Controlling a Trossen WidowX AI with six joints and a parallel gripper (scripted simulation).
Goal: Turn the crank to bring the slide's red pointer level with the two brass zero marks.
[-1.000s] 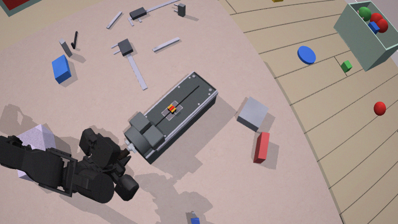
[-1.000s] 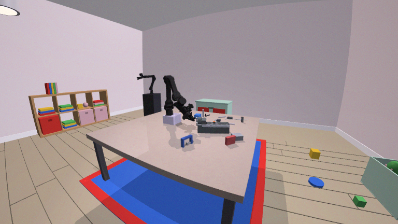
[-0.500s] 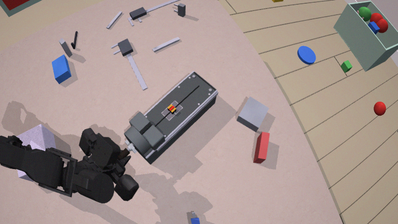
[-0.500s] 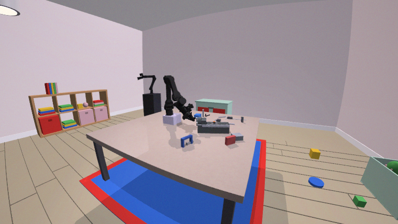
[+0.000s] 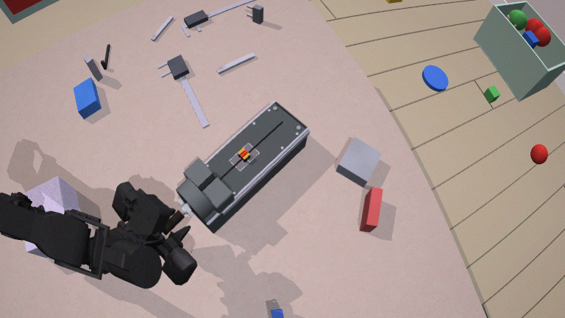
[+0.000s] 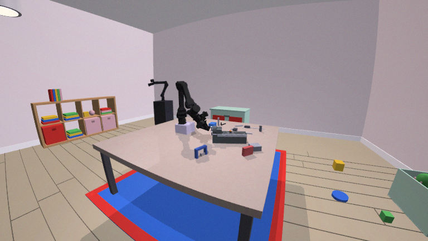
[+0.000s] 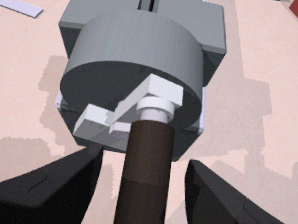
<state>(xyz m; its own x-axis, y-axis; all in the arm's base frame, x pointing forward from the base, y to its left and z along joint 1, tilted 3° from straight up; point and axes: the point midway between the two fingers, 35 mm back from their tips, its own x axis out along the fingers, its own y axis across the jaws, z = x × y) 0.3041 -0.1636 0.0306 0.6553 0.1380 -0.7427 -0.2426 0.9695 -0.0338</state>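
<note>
Right now the dark brown crank handle is 2 cm behind my gripper tip and 2 cm above it. The rest, counted from my gripper tip: red pointer: 16 cm ahead, 5 cm to the left, 1 cm below; red block: 31 cm ahead, 15 cm to the right, 7 cm below; grey block: 36 cm ahead, 6 cm to the right, 8 cm below.
</note>
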